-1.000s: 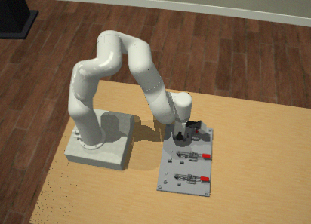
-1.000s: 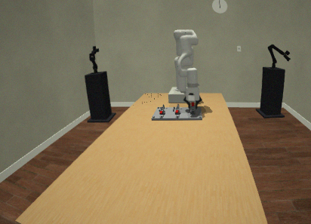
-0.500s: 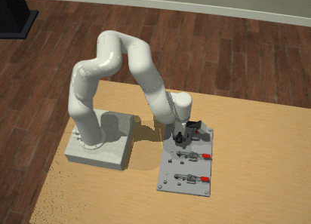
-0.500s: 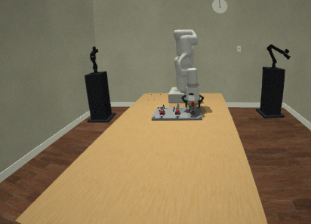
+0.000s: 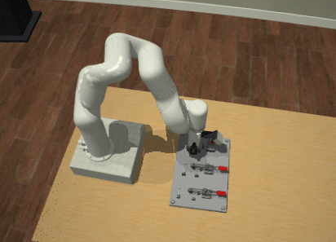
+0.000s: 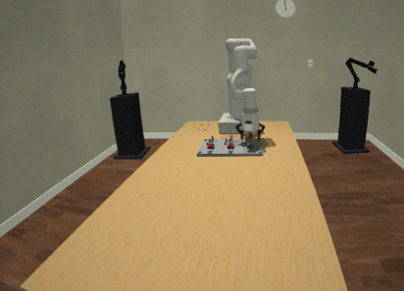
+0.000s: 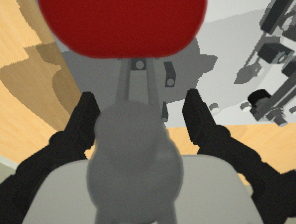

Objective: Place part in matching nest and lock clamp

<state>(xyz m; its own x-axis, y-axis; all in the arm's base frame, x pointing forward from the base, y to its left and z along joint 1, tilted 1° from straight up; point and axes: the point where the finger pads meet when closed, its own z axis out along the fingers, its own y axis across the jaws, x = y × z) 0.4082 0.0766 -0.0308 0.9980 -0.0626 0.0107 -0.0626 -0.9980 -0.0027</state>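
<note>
The grey block part lies 10 mm below my hand. The rest, counted from my hand: grey fixture plate (40 mm ahead, 110 mm to the right, 40 mm below).
</note>
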